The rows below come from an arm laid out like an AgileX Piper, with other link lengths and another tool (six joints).
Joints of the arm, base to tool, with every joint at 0 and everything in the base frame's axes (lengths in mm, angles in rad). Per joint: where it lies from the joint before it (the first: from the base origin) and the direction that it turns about. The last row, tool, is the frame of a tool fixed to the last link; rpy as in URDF.
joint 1: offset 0 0 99.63 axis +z
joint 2: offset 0 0 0 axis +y
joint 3: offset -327.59 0 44.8 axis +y
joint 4: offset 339.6 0 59.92 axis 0.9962 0 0.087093
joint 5: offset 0 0 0 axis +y
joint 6: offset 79.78 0 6.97 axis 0.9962 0 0.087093
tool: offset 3.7 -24 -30.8 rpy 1.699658 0.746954 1.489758
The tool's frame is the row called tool.
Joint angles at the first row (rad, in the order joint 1, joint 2, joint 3, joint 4, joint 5, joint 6):
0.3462 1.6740 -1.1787 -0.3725 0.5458 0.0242
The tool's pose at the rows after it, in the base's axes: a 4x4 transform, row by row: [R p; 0 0 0 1], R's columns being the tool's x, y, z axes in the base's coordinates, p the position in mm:
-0.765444 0.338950 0.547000 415.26; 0.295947 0.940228 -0.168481 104.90; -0.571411 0.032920 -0.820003 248.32; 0 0 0 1
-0.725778 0.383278 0.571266 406.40; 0.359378 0.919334 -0.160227 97.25; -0.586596 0.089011 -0.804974 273.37; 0 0 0 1
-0.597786 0.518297 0.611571 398.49; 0.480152 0.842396 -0.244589 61.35; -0.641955 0.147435 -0.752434 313.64; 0 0 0 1
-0.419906 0.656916 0.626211 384.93; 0.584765 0.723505 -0.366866 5.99; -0.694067 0.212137 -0.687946 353.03; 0 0 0 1
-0.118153 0.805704 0.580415 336.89; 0.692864 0.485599 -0.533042 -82.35; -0.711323 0.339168 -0.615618 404.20; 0 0 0 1
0.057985 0.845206 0.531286 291.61; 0.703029 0.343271 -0.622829 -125.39; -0.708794 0.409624 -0.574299 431.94; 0 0 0 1
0.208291 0.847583 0.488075 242.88; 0.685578 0.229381 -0.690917 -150.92; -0.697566 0.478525 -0.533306 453.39; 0 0 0 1
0.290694 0.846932 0.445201 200.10; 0.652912 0.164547 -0.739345 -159.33; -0.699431 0.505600 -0.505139 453.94; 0 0 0 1
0.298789 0.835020 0.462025 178.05; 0.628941 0.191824 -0.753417 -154.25; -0.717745 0.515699 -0.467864 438.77; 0 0 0 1
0.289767 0.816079 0.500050 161.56; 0.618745 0.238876 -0.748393 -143.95; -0.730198 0.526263 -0.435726 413.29; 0 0 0 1
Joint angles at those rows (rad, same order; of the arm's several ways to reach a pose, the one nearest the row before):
0.3462 1.6464 -1.1787 -0.2778 0.5563 -0.0077
0.3334 1.5897 -1.1861 -0.2715 0.5743 0.0322
0.2642 1.5161 -1.2128 -0.3894 0.6099 0.1920
0.1426 1.4404 -1.2360 -0.4983 0.6402 0.3203
-0.0965 1.3118 -1.2516 -0.5426 0.6746 0.4186
-0.2518 1.2229 -1.2516 -0.5321 0.6907 0.4309
-0.3909 1.1300 -1.2390 -0.5022 0.6935 0.4268
-0.4908 1.0320 -1.1707 -0.4896 0.6787 0.4150
-0.5202 0.9449 -1.0660 -0.4868 0.6114 0.3935
-0.5248 0.8522 -0.9358 -0.4826 0.5285 0.3801

